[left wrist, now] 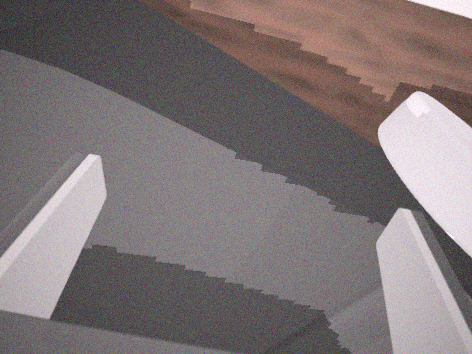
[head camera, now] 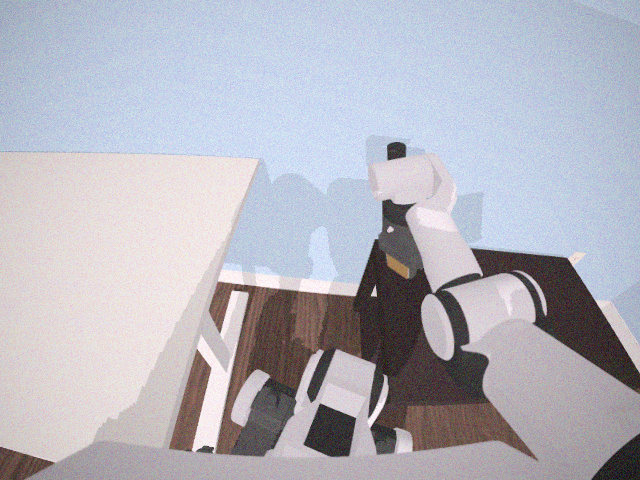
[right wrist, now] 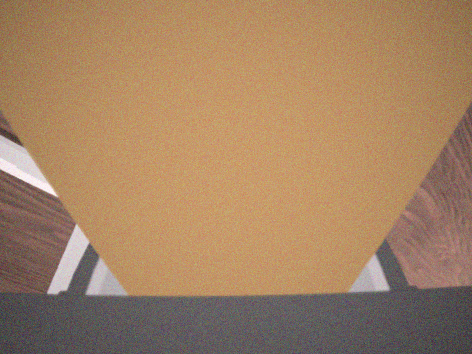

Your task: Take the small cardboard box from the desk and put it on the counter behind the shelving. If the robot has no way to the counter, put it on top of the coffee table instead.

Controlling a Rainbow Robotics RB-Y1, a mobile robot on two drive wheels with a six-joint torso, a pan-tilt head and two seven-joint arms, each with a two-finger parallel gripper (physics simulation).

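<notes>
The small cardboard box (head camera: 397, 265) (right wrist: 240, 150) is plain tan-orange and fills most of the right wrist view. My right gripper (head camera: 402, 254) (right wrist: 239, 280) is shut on it and holds it in the air, pointing down in the head view. My left gripper (left wrist: 246, 201) is open and empty, its two pale fingers wide apart over a grey surface that looks like part of my own base. The counter, the shelving and the coffee table cannot be told for certain in these views.
A large pale tabletop (head camera: 103, 268) with a white leg frame (head camera: 212, 400) stands at the left. A dark brown piece of furniture (head camera: 584, 320) stands at the right, under and beside my right arm. Wooden floor (head camera: 279, 325) lies between them, before a light blue wall (head camera: 206, 77) with shadows.
</notes>
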